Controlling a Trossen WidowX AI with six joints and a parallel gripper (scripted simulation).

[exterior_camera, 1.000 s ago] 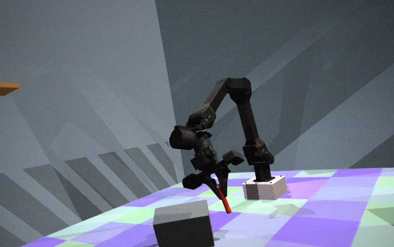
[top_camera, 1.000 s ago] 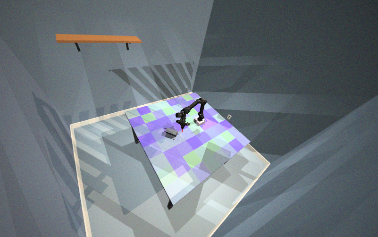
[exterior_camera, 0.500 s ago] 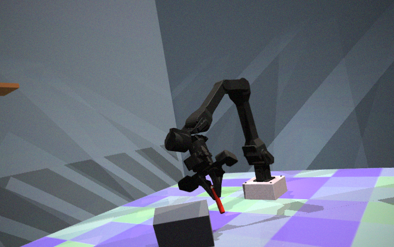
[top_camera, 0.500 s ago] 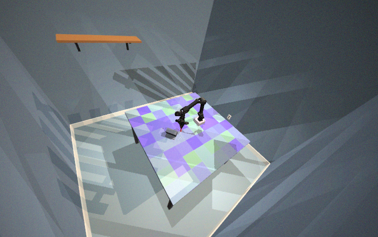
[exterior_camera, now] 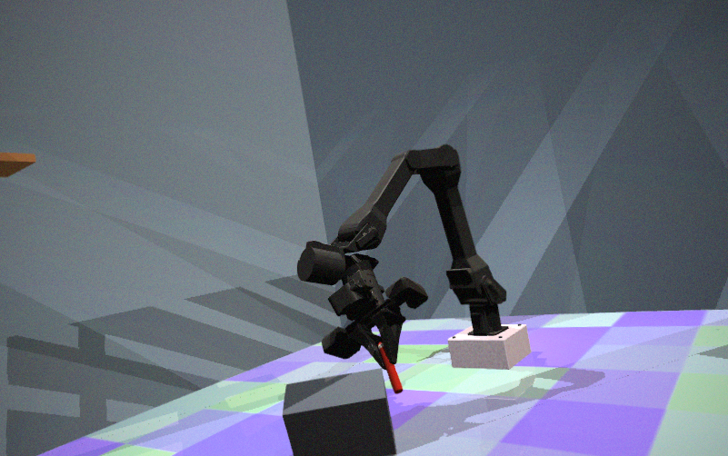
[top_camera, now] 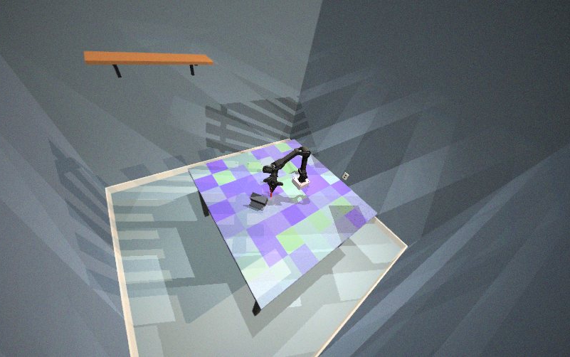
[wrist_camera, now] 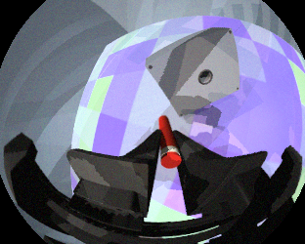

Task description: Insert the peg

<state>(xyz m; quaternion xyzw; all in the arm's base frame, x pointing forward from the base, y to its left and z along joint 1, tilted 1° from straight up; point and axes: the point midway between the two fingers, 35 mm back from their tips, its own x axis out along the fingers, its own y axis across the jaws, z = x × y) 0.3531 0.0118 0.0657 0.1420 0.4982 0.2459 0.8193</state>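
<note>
The grey sloped panel is 11 cm ahead of my gripper tip, 4 cm below it and 1 cm to the right of it. Also, from my gripper tip: red peg 1 cm to the right, 1 cm behind, 1 cm above.
</note>
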